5 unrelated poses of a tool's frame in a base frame.
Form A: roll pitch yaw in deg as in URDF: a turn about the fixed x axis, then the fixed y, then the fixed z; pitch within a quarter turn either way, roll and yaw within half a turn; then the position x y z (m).
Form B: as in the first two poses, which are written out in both.
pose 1, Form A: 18.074, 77.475, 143.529, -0.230, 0.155, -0.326
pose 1, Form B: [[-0.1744, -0.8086, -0.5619, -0.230], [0.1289, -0.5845, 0.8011, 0.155], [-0.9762, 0.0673, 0.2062, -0.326], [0, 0, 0, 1]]
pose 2, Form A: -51.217, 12.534, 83.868, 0.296, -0.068, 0.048
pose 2, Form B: [[0.1043, -0.6409, -0.7605, 0.296], [0.9706, -0.1013, 0.2184, -0.068], [-0.2170, -0.7609, 0.6114, 0.048], [0, 0, 0, 1]]
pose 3, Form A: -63.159, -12.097, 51.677, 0.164, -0.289, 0.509
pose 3, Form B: [[0.6063, -0.2383, -0.7587, 0.164], [0.7671, 0.4267, 0.4791, -0.289], [0.2096, -0.8724, 0.4415, 0.509], [0, 0, 0, 1]]
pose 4, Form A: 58.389, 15.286, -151.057, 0.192, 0.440, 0.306
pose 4, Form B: [[-0.8441, 0.0572, -0.5331, 0.192], [-0.4668, -0.5673, 0.6784, 0.440], [-0.2636, 0.8215, 0.5056, 0.306], [0, 0, 0, 1]]
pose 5, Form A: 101.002, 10.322, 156.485, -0.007, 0.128, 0.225
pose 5, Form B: [[-0.9021, -0.0851, 0.4230, -0.007], [0.3925, 0.2452, 0.8865, 0.128], [-0.1792, 0.9657, -0.1878, 0.225], [0, 0, 0, 1]]
